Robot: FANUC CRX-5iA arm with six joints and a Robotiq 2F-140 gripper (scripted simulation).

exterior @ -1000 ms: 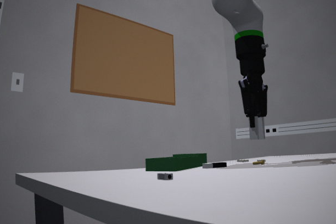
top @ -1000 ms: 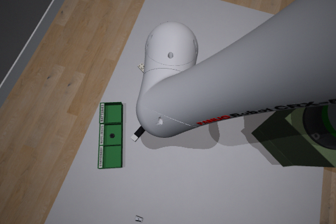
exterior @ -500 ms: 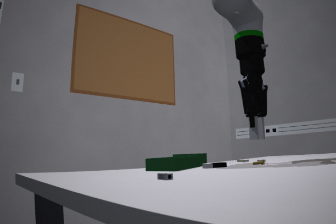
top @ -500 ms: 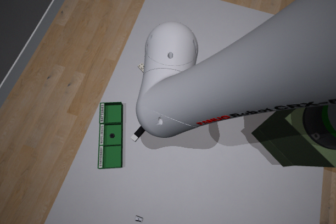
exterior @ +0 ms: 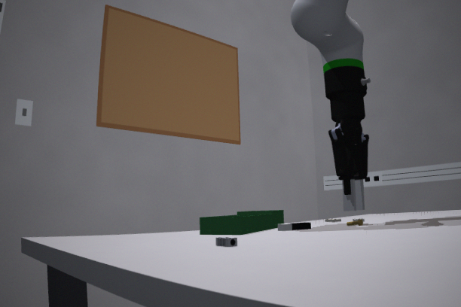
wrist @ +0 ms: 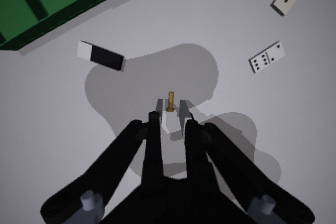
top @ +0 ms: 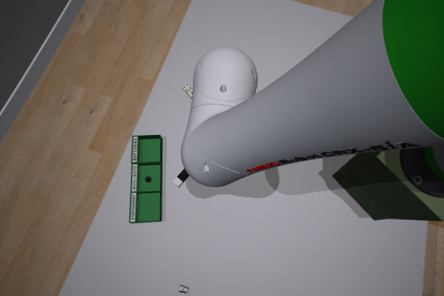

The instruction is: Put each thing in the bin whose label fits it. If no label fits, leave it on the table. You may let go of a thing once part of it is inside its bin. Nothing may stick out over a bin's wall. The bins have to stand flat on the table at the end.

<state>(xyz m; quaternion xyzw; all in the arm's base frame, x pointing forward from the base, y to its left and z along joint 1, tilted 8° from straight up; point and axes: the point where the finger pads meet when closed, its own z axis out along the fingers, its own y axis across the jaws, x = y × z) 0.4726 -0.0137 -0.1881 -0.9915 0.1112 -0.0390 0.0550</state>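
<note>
Right now my hand is 60 mm above the brass bolt and 10 mm past it. Round my hand: black nut: 190 mm ahead, 120 mm to the left, 50 mm below; then grey sharpener: 400 mm to the left, 60 mm below, 30 mm ahead; then black-and-white eraser: 100 mm to the left, 100 mm ahead, 60 mm below.
</note>
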